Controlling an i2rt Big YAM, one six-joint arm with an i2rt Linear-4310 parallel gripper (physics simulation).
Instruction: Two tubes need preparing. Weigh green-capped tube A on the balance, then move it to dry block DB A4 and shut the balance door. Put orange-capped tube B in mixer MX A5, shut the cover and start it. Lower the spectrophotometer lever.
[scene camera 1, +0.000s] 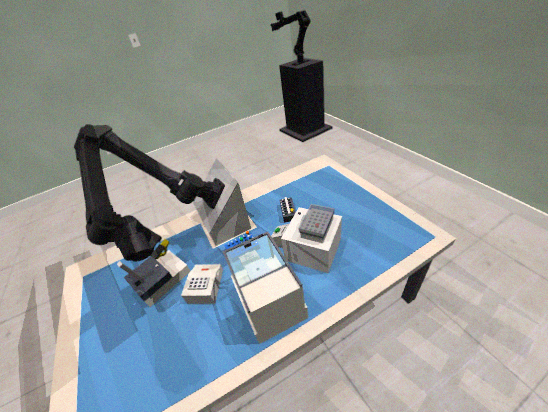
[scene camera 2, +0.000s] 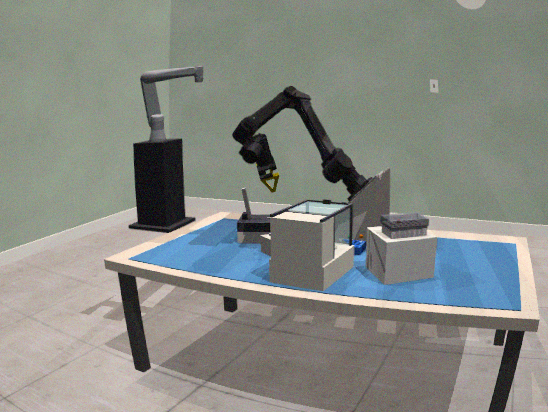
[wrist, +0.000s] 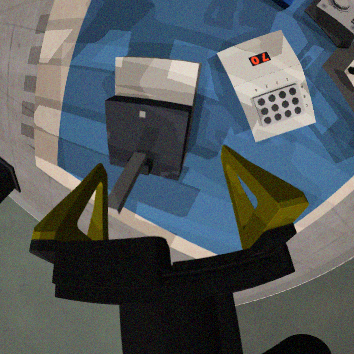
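My gripper (scene camera 1: 164, 247) (scene camera 2: 270, 182) (wrist: 161, 158) is open and empty, above the spectrophotometer (scene camera 1: 150, 276) (scene camera 2: 254, 224) (wrist: 150, 122). Its lever (scene camera 1: 129, 271) (scene camera 2: 245, 201) (wrist: 129, 182) sticks up at a slant. The white dry block (scene camera 1: 201, 284) (wrist: 270, 85) shows red digits and dark wells; I see no cap in them. The balance (scene camera 1: 275, 295) (scene camera 2: 297, 252) has glass panes; its door state is unclear. The mixer (scene camera 1: 307, 252) (scene camera 2: 407, 260) has its clear cover (scene camera 1: 318, 217) (scene camera 2: 405, 221) down, with a reddish spot beneath. The rack shows a green cap (scene camera 1: 241, 239) and an orange cap (scene camera 1: 247, 232) (scene camera 2: 361, 235).
The blue rack (scene camera 2: 358, 246) stands between the balance and the slanted grey panel (scene camera 1: 230, 215) (scene camera 2: 372, 205) at the arm's base. A black holder (scene camera 1: 286, 209) and a small box with a green button (scene camera 1: 277, 230) are near the mixer. Another arm stands on a black pedestal (scene camera 1: 302, 100) (scene camera 2: 158, 185).
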